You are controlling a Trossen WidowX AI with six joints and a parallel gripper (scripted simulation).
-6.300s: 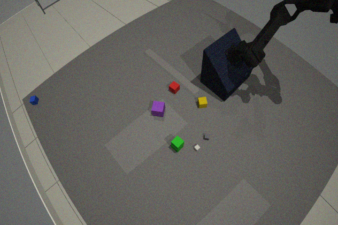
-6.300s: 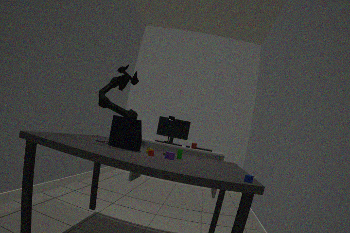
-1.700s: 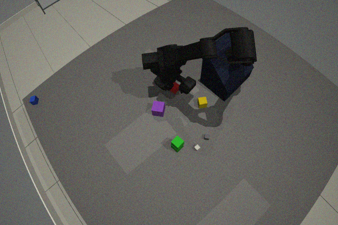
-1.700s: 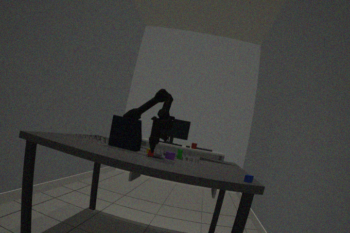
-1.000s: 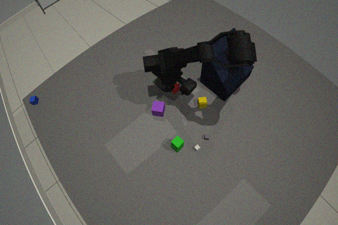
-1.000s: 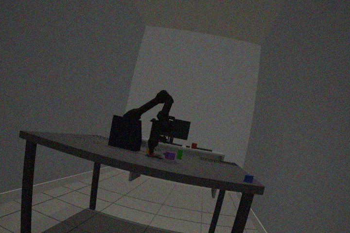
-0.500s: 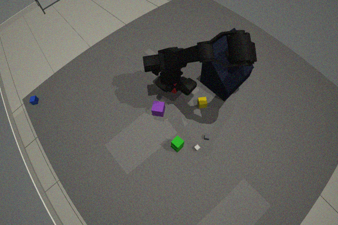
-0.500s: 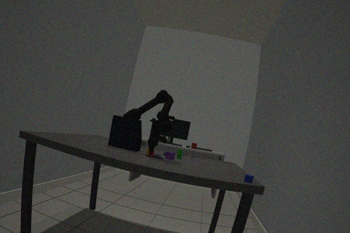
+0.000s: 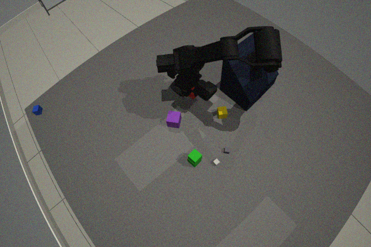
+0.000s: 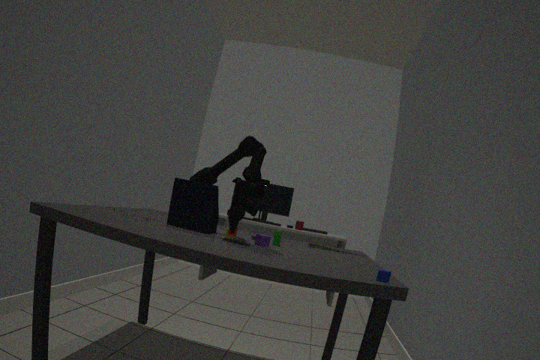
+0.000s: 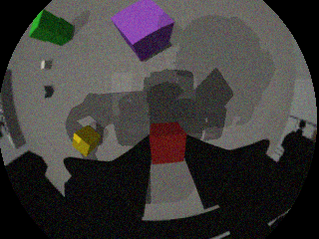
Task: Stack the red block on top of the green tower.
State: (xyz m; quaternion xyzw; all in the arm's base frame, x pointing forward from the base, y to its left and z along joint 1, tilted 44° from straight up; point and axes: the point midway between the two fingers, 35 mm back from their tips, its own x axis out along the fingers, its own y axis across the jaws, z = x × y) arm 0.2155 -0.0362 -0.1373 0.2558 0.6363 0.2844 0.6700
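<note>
The green block lies 18 cm ahead of my gripper tip, 18 cm to the left of it and 1 cm below it. Also, from my gripper tip: red block 1 cm above; then purple cube 12 cm ahead, 2 cm to the left, 1 cm below; then yellow cube 2 cm behind, 13 cm to the left, 1 cm below.
</note>
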